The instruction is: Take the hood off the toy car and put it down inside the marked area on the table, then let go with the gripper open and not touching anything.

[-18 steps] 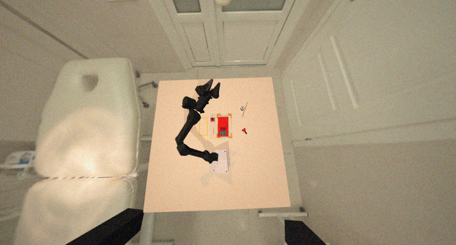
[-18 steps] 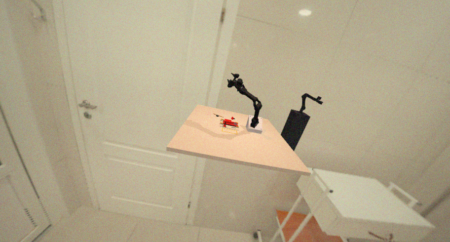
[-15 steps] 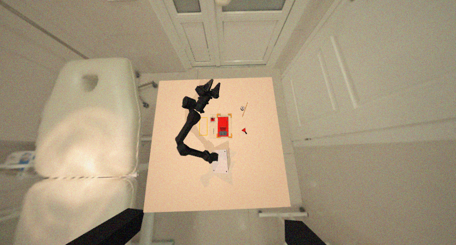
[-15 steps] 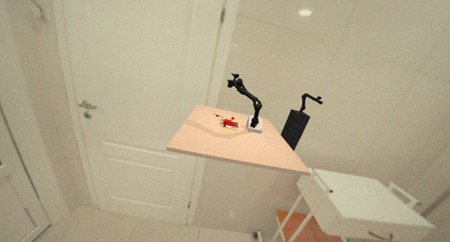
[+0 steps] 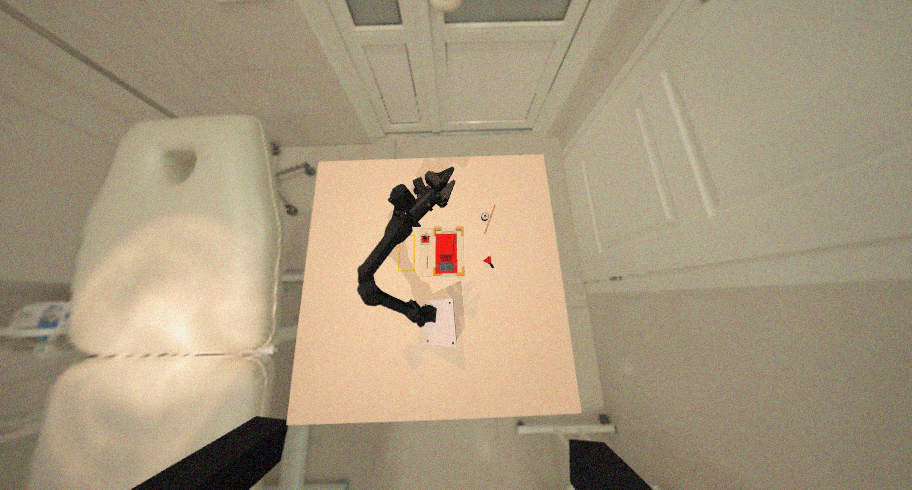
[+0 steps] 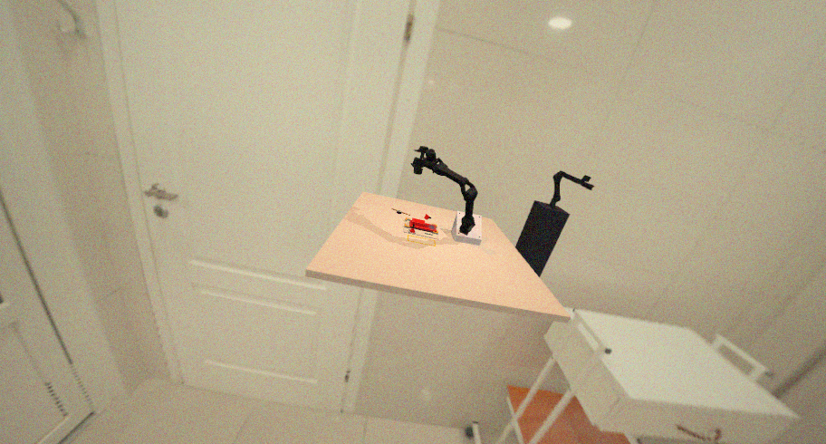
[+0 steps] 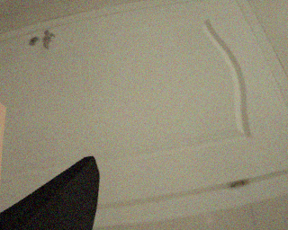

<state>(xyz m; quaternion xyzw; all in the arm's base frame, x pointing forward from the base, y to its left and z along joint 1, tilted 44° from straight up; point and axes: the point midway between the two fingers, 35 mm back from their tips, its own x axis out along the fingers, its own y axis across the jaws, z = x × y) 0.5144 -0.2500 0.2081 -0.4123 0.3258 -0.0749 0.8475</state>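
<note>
The red hood lies 150 mm behind my gripper tip, 30 mm to the left of it and 450 mm below it. Round my gripper tip: white wheel: 30 mm ahead, 160 mm to the right, 480 mm below; then thin stick: 20 mm ahead, 190 mm to the right, 490 mm below.
</note>
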